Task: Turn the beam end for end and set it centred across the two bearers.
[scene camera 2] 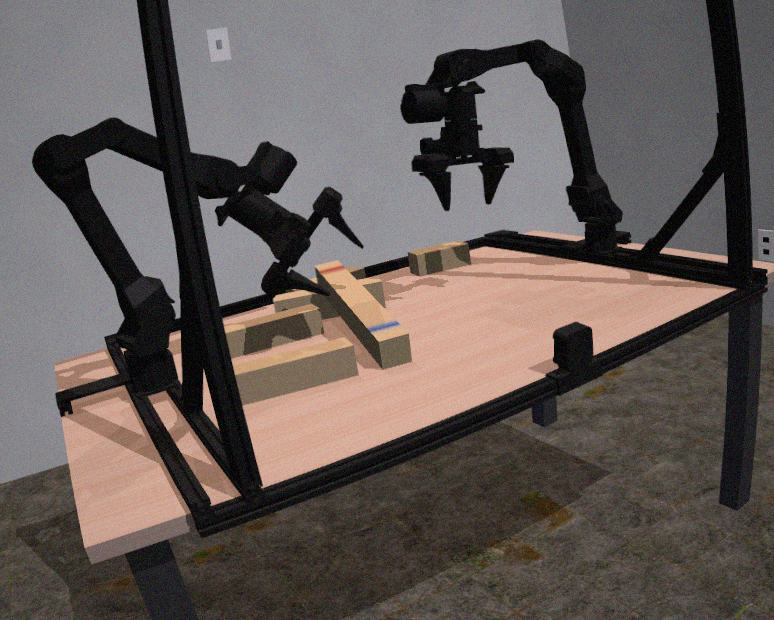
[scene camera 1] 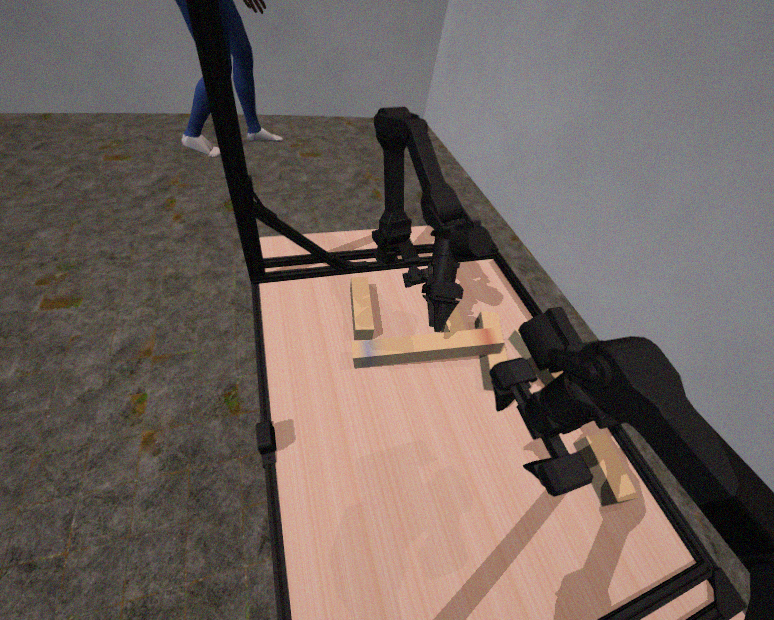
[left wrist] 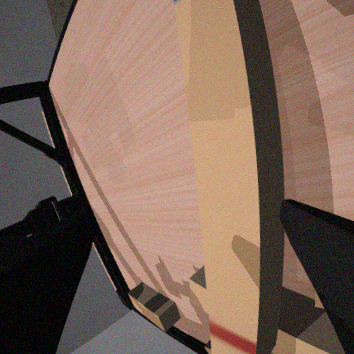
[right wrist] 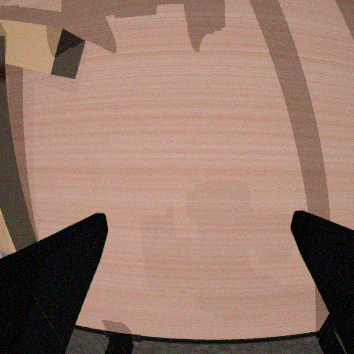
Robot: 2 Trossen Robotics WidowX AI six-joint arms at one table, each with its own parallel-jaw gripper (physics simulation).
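Where they show: left gripper, fingertip midpoint: (scene camera 2: pixel 346 271) (scene camera 1: pixel 434 329) (left wrist: pixel 188 214); right gripper, fingertip midpoint: (scene camera 2: pixel 468 207) (scene camera 1: pixel 511 436) (right wrist: pixel 201 222); left arm's base at its link origin: (scene camera 2: pixel 154 386) (scene camera 1: pixel 385 256); right arm's base at its link origin: (scene camera 2: pixel 602 250) (left wrist: pixel 78 202).
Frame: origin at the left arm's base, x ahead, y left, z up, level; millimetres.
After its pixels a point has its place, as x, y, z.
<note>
The wooden beam (scene camera 1: pixel 419 348) @(352, -33, 49) (scene camera 2: pixel 358 300) @(335, -31, 48) (left wrist: pixel 225 175) @(340, -9, 51) has a red band at one end and a blue band at the other. In scene camera 2 its red end is at the back, over a wooden block (scene camera 2: pixel 310 301) @(327, 153, 19) (scene camera 1: pixel 496 361) @(412, 142, 31); its blue end is nearest the camera, seemingly low at the table. Several similar blocks lie about; I cannot tell which are the bearers. My left gripper (scene camera 1: pixel 441 326) @(335, -3, 91) (scene camera 2: pixel 345 271) @(335, -3, 91) (left wrist: pixel 188 214) @(335, -3, 91) is open and empty, close above the beam toward its red end. My right gripper (scene camera 1: pixel 513 436) @(597, 18, 143) (scene camera 2: pixel 468 206) @(597, 18, 143) (right wrist: pixel 201 222) @(597, 18, 143) is open and empty, high above the table.
Two roughly parallel blocks, a front one (scene camera 1: pixel 361 306) @(194, -124, 25) (scene camera 2: pixel 297 371) @(178, -141, 8) and another (scene camera 2: pixel 277 329) @(231, 76, 8), lie left of the beam in scene camera 2. A separate block (scene camera 1: pixel 610 468) @(685, 261, 28) (scene camera 2: pixel 439 258) @(667, 244, 10) (left wrist: pixel 155 310) @(633, 249, 21) lies near the wall-side frame rail. A dark box (scene camera 2: pixel 573 346) @(446, -383, 17) sits on the opposite rail.
</note>
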